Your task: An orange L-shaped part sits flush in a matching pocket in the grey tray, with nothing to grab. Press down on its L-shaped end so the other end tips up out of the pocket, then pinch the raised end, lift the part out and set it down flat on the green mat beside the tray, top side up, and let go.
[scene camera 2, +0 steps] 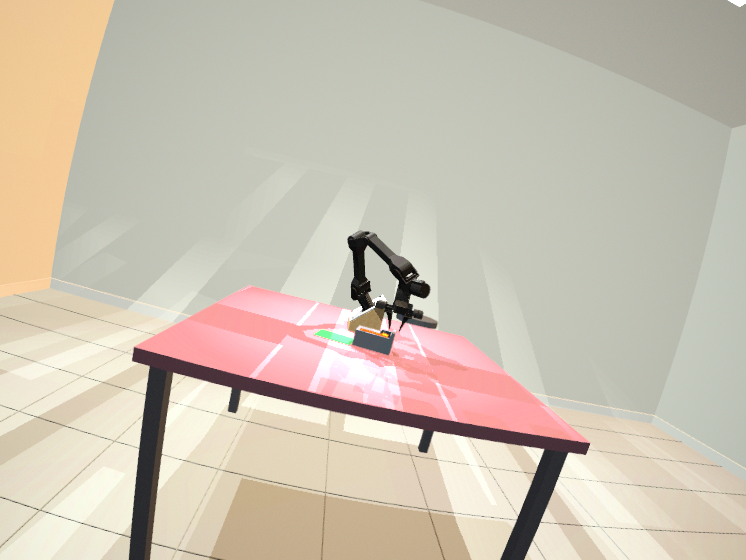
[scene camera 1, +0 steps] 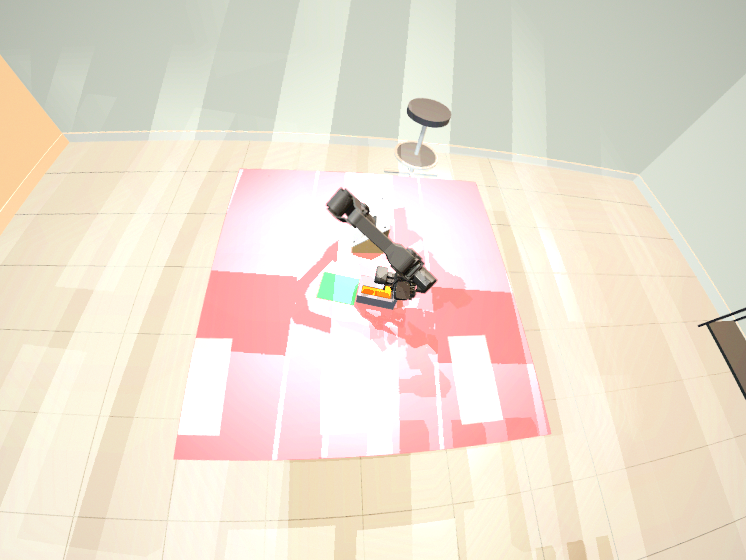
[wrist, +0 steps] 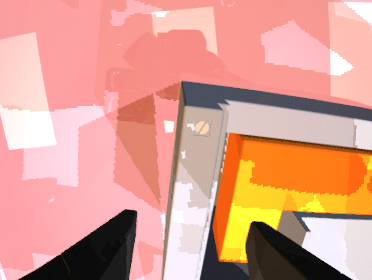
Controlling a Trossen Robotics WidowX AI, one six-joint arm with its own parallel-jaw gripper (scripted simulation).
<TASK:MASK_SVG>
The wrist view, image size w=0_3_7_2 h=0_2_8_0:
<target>gripper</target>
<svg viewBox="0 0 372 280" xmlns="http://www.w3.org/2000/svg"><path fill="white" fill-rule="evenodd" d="M251 221L246 244L244 244L250 280L353 280L351 277L345 276L345 274L327 264L327 262L320 260L318 256L308 252L303 246L296 244L295 241L291 241L287 236L283 236L283 234L280 234L275 228L271 228L266 222ZM137 210L122 210L122 212L106 221L105 224L102 224L100 228L94 229L88 236L82 237L80 241L74 242L74 245L58 254L57 257L53 257L52 261L46 262L40 268L32 270L32 273L28 273L27 276L16 280L129 280L130 269L132 269L133 249L134 244L136 244Z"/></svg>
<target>orange L-shaped part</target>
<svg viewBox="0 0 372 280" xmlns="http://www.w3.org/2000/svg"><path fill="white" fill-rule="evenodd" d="M229 133L225 161L223 161L221 185L219 185L217 209L215 209L213 222L215 244L217 244L218 261L238 262L238 264L247 262L244 244L246 244L251 221L264 221L271 228L278 229L282 210L372 214L372 151L341 147L341 145L302 143L302 141Z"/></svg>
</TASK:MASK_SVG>
